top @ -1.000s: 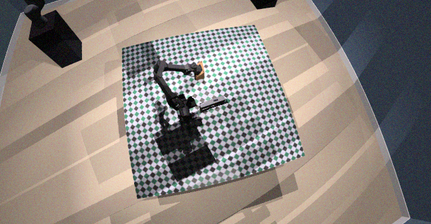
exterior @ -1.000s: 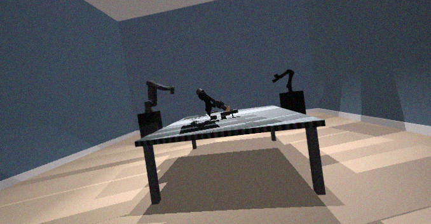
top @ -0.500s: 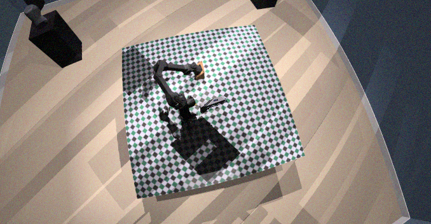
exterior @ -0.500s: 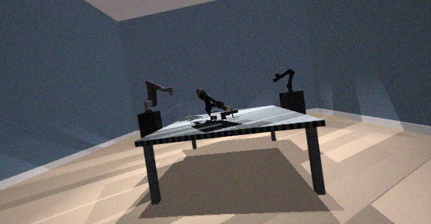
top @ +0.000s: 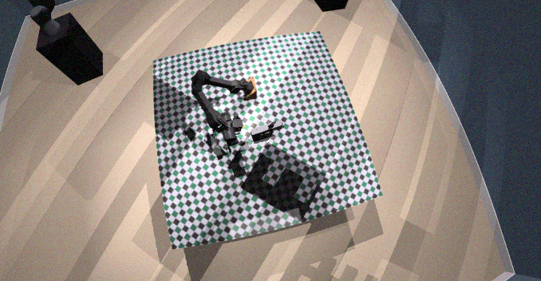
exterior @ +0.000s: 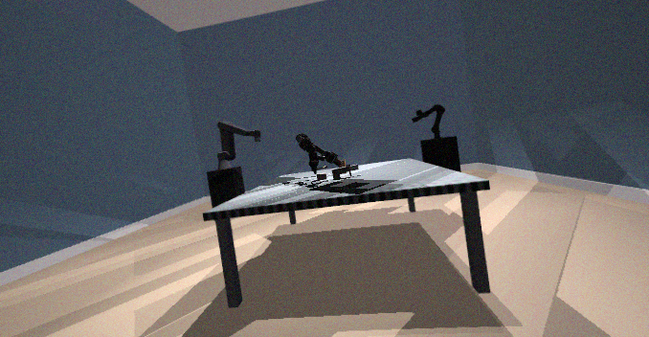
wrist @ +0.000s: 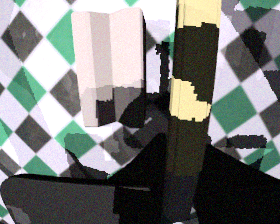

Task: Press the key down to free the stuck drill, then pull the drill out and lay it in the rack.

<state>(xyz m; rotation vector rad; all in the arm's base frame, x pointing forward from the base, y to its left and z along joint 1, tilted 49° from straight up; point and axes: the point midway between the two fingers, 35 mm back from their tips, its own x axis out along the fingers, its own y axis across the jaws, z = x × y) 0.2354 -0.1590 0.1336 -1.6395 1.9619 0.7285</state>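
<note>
Now: gripper tip 4 cm past the grey block, 4 cm to the right of it and 3 cm above it. From my gripper tip the other things lie so: grey fixture (4 cm ahead, 20 cm to the left).
</note>
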